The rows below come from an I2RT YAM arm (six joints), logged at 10 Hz.
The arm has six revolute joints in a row. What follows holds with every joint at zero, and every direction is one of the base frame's. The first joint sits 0.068 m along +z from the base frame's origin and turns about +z. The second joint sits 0.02 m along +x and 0.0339 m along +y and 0.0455 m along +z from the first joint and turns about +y. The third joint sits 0.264 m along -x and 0.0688 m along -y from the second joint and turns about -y. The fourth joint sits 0.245 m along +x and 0.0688 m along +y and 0.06 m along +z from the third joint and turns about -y. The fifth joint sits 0.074 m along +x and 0.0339 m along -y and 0.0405 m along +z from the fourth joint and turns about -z. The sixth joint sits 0.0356 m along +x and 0.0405 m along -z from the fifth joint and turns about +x. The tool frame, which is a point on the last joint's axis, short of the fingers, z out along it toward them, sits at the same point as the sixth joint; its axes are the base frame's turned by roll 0, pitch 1.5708 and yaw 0 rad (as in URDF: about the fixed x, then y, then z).
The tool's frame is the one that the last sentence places.
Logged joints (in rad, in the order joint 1, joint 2, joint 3, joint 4, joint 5, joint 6), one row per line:
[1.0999, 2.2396, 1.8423, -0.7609, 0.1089, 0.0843]
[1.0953, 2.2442, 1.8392, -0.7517, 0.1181, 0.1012]
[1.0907, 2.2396, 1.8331, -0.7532, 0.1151, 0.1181]
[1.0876, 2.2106, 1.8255, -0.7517, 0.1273, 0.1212]
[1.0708, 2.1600, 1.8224, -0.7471, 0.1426, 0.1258]
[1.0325, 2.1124, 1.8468, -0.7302, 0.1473, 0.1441]
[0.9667, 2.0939, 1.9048, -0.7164, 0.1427, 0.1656]
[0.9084, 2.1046, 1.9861, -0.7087, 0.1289, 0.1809]
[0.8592, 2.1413, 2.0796, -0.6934, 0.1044, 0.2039]
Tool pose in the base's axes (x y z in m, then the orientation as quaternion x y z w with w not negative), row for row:
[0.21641, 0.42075, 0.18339, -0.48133, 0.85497, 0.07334, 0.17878]
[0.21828, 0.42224, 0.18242, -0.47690, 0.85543, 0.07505, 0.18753]
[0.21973, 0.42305, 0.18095, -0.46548, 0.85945, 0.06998, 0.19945]
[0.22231, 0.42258, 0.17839, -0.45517, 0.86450, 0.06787, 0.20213]
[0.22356, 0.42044, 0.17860, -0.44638, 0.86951, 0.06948, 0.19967]
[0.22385, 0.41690, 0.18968, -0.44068, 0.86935, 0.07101, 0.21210]
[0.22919, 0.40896, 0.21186, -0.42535, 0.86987, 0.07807, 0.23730]
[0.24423, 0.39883, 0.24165, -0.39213, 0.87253, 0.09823, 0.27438]
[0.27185, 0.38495, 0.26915, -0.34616, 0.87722, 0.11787, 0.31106]
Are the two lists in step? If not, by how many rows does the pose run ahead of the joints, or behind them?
The pose runs 2 rows behind the joints: the pose in row i belongs to the joints in row i - 2.
